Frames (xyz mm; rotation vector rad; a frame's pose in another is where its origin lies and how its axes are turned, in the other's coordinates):
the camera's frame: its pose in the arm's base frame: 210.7 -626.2 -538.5 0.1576 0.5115 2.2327
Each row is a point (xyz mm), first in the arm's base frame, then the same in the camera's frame.
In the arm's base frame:
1: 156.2 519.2 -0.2
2: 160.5 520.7 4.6
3: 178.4 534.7 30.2
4: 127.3 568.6 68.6
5: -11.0 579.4 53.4
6: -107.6 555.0 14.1
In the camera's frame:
1: 868.5 -405.2 828.4
2: 866.5 -407.2 834.4
3: 863.9 -417.3 867.0
4: 920.8 -385.3 898.2
5: 1020.4 -300.7 849.3
6: 1067.5 -234.9 779.2

